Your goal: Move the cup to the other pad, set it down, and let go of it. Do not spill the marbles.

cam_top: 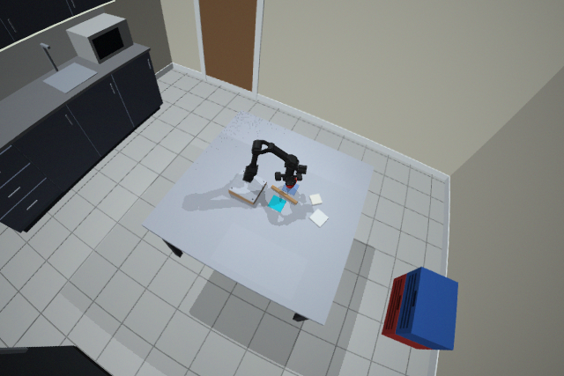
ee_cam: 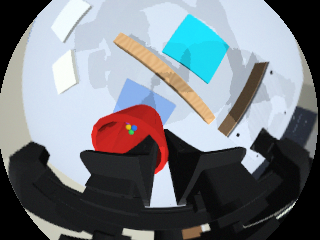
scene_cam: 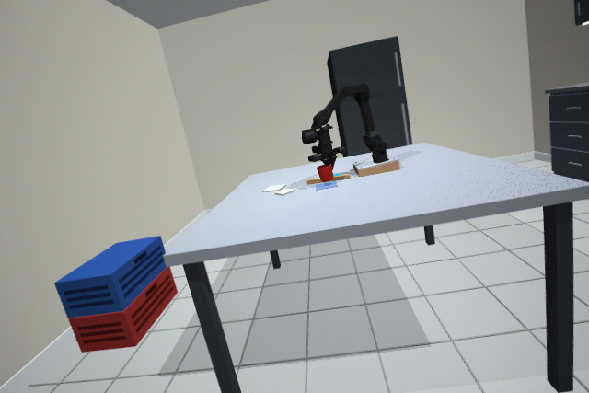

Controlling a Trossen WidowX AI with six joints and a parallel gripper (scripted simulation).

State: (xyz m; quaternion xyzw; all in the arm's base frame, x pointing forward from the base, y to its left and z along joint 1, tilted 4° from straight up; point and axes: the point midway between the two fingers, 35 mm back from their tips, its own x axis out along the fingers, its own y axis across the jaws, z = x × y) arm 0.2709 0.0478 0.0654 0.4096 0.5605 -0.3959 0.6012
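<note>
My gripper tip is 150 mm to the left of the cyan pad, 70 mm above it and 20 mm past it. The rest, counted from my gripper tip: wooden bar (70 mm to the right, 60 mm below, 10 mm ahead); red cup (30 mm ahead, 10 mm to the left).
</note>
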